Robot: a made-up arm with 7 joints.
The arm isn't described. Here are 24 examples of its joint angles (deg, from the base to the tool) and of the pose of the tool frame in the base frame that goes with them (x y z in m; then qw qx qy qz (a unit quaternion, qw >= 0)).
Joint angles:
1: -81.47 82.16 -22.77 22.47 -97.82 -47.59 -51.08
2: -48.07 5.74 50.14 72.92 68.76 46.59 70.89
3: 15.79 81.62 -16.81 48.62 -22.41 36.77 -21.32
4: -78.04 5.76 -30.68 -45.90 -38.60 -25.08 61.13
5: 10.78 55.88 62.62 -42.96 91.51 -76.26 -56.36
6: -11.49 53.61 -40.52 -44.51 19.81 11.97 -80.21
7: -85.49 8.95 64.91 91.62 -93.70 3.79 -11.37
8: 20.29 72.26 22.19 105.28 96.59 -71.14 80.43
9: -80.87 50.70 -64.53 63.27 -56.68 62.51 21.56
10: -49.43 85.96 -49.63 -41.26 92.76 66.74 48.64
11: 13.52 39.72 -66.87 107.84 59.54 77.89 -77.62
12: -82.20 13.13 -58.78 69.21 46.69 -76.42 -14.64
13: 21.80 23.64 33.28 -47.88 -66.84 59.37 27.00
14: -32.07 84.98 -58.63 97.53 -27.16 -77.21 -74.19
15: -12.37 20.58 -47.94 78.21 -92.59 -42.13 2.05
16: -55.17 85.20 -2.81 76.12 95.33 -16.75 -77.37
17: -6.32 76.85 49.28 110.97 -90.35 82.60 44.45
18: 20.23 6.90 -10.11 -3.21 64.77 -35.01 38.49
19: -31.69 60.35 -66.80 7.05 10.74 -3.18 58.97
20: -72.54 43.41 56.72 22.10 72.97 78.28 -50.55
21: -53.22 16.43 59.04 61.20 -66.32 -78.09 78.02
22: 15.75 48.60 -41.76 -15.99 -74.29 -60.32 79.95
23: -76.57 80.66 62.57 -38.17 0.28 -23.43 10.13
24: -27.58 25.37 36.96 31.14 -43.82 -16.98 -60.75
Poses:
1: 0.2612 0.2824 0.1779 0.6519 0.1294 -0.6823 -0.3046
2: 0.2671 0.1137 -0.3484 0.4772 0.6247 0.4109 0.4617
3: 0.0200 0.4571 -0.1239 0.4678 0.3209 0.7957 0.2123
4: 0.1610 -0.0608 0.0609 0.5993 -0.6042 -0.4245 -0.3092
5: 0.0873 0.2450 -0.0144 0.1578 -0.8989 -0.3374 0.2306
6: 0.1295 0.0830 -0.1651 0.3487 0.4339 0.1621 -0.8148
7: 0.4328 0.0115 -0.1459 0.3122 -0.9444 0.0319 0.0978
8: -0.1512 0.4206 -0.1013 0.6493 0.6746 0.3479 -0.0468
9: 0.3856 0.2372 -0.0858 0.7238 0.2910 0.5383 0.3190
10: 0.2008 0.1424 -0.0082 0.0994 0.5686 -0.6777 0.4555
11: -0.1365 0.3618 -0.2241 0.4672 -0.3622 -0.7761 -0.2195
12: 0.3905 -0.0407 -0.1437 0.2585 0.5649 -0.3088 -0.7202
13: 0.0476 0.1827 -0.1527 0.9220 -0.1072 0.3468 0.1350
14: 0.1011 0.4549 -0.0237 0.5199 0.4854 0.5447 -0.4443
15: 0.0418 0.1910 -0.4137 0.8822 -0.0668 0.3051 0.3524
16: 0.1840 0.4548 0.0261 0.2375 0.3900 0.8825 -0.1129
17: -0.0180 0.4240 -0.1436 0.2711 -0.6336 0.5206 0.5040
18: 0.0263 0.0513 -0.3168 0.8835 0.4204 -0.1981 -0.0581
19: 0.1954 0.1770 -0.2672 0.8058 0.5589 -0.1781 -0.0810
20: 0.2558 0.3373 0.0220 0.8444 -0.1683 0.3021 0.4091
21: 0.2884 0.2183 -0.2533 0.0944 0.5379 0.1248 -0.8284
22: 0.0299 0.1489 -0.2583 0.7057 -0.2878 0.2270 0.6064
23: -0.0152 0.1968 0.1602 0.0177 0.3619 -0.8698 0.3349
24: 0.2327 0.2860 -0.2330 0.9462 -0.1077 -0.2647 -0.1520
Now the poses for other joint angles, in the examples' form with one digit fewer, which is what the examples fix.
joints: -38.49 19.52 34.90 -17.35 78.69 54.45 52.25
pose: 0.236 0.221 -0.082 0.259 0.415 -0.048 0.871
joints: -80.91 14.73 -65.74 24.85 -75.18 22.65 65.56
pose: 0.345 -0.124 -0.114 0.972 0.163 0.171 0.009
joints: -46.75 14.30 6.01 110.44 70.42 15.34 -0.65
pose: 0.188 0.142 -0.381 0.512 0.540 0.622 -0.243
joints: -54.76 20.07 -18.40 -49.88 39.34 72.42 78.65
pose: 0.226 0.026 -0.009 0.614 0.075 -0.347 0.705
